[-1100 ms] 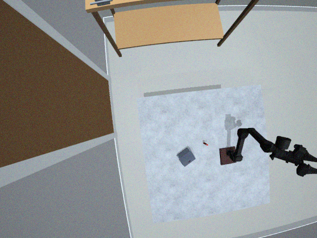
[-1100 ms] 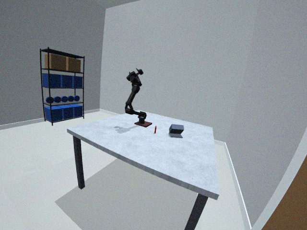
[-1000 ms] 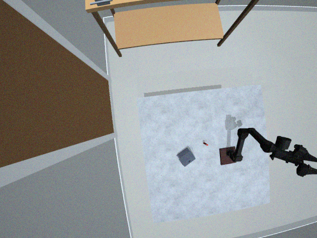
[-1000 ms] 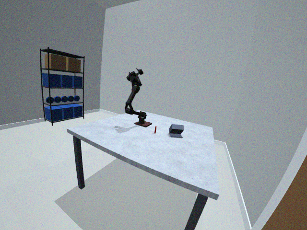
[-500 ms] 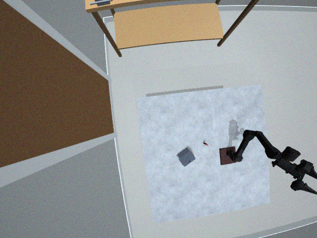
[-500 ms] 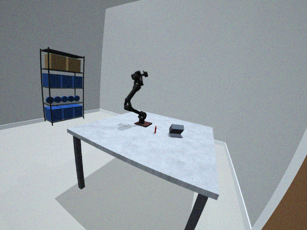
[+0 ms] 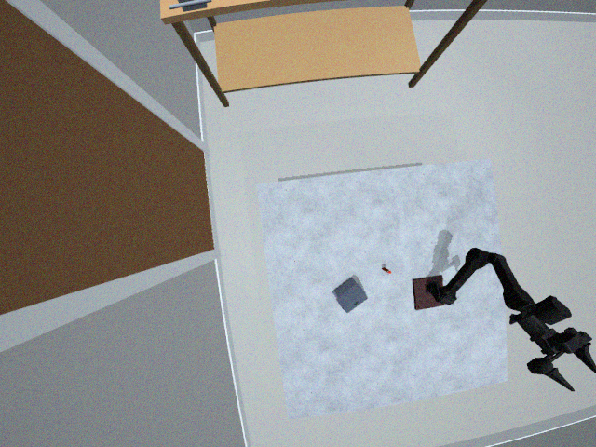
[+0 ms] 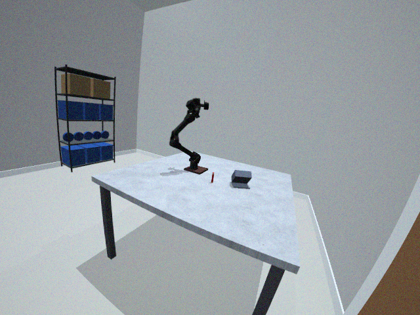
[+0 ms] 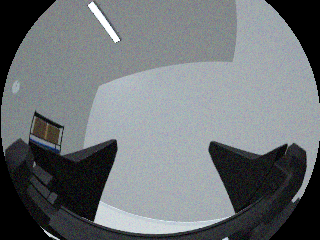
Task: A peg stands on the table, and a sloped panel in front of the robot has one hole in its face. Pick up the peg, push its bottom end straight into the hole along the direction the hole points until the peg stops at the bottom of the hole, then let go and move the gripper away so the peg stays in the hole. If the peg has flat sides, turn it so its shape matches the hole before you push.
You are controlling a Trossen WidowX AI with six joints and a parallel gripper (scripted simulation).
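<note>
My gripper tip is now 360 mm short of the red peg, 190 mm to the left of it and 560 mm above it. The rest, counted from my gripper tip: grey sloped panel (530 mm ahead, 60 mm to the right, 560 mm below).
</note>
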